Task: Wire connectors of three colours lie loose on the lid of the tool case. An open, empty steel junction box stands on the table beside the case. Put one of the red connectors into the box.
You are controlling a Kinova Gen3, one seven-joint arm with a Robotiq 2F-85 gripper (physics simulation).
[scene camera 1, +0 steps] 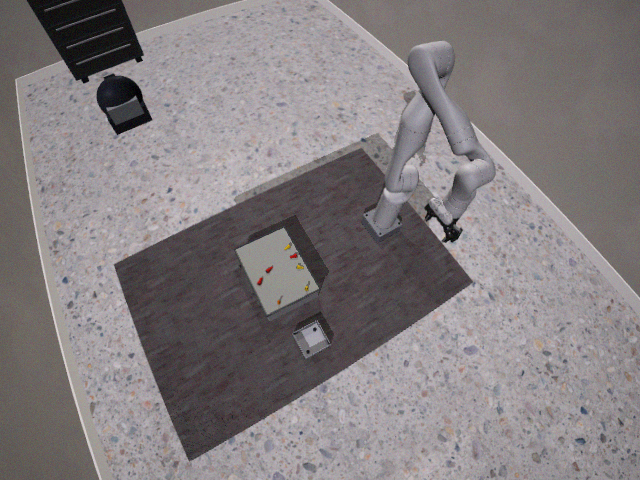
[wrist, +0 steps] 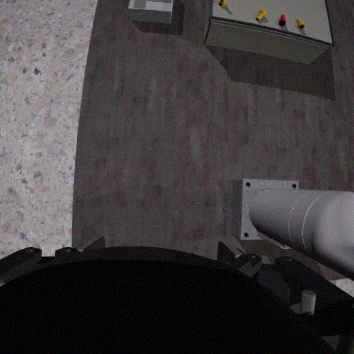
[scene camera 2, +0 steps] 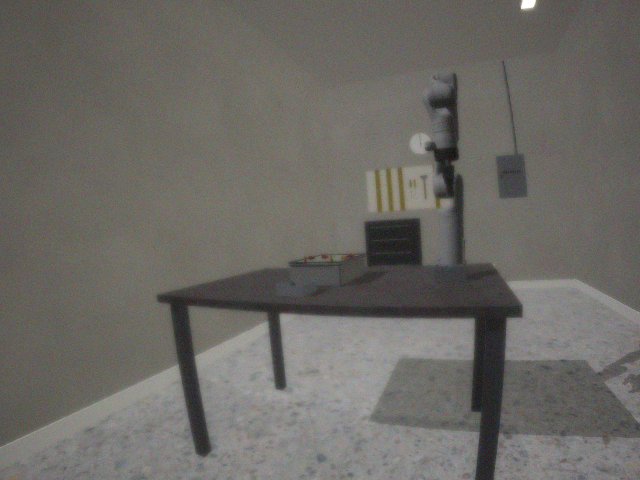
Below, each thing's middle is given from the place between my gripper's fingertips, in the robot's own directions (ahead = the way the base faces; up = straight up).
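Scene:
The steel junction box (scene camera 1: pixel 311 339) is well below my hand and a long way ahead of it. As for the tool case (scene camera 1: pixel 286 283), it sits a good way below my hand, far ahead of it and far to the right of it.

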